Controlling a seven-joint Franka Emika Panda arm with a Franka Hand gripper.
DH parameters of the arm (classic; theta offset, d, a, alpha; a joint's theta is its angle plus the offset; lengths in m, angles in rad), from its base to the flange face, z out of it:
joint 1: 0 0.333 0 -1.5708
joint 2: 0 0 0 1.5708
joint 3: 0 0.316 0.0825 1.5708
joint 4: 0 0 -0.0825 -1.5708
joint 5: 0 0.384 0 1.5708
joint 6: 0 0 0.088 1.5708
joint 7: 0 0.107 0 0
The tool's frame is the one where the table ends.
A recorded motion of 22 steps. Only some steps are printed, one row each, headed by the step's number.
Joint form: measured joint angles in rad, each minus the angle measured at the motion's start. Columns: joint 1, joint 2, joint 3, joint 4, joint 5, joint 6, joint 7.
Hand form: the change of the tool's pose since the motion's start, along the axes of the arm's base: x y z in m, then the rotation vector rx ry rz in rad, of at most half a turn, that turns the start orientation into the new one. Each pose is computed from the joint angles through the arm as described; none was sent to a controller.
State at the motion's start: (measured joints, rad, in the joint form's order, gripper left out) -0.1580 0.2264 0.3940 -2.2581 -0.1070 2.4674 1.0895
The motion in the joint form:
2: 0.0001 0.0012 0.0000 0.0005 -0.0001 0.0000 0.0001
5: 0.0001 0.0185 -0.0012 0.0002 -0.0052 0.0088 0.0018
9: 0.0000 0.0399 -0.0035 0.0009 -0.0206 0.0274 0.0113
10: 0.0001 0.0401 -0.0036 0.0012 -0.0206 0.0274 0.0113
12: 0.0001 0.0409 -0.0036 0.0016 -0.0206 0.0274 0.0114
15: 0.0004 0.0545 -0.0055 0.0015 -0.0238 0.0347 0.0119
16: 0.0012 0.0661 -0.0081 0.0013 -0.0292 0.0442 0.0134
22: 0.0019 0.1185 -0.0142 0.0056 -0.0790 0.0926 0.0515
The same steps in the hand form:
2: 0.0001 0.0001 -0.0004 0.0002 0.0007 0.0000
5: -0.0001 -0.0001 -0.0084 0.0023 0.0087 0.0010
9: 0.0007 -0.0004 -0.0173 0.0022 0.0086 0.0009
10: 0.0008 -0.0004 -0.0173 0.0023 0.0085 0.0009
12: 0.0009 -0.0004 -0.0175 0.0025 0.0089 0.0007
15: 0.0006 -0.0008 -0.0238 0.0046 0.0149 0.0011
16: 0.0007 -0.0012 -0.0290 0.0057 0.0166 0.0020
22: 0.0024 -0.0009 -0.0497 0.0025 0.0093 -0.0019

